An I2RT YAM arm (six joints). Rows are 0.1 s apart.
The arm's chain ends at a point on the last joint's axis. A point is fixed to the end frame.
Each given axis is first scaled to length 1.
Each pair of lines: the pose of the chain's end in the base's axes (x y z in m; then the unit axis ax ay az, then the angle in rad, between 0 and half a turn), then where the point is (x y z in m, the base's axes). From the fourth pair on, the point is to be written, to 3 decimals.
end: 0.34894, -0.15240, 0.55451, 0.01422, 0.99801, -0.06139, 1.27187
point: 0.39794 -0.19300 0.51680
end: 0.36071, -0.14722, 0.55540, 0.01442, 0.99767, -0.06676, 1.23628
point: 0.41090 -0.18811 0.51963
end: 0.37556, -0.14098, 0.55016, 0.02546, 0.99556, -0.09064, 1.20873
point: 0.42564 -0.18346 0.51613
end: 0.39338, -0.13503, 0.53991, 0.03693, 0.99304, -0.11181, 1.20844
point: 0.442 -0.179 0.506
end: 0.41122, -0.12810, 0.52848, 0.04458, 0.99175, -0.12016, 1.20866
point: 0.460 -0.173 0.495
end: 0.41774, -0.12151, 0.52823, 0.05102, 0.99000, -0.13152, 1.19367
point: 0.466 -0.167 0.495
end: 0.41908, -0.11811, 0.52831, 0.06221, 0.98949, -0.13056, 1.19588
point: 0.467 -0.163 0.495
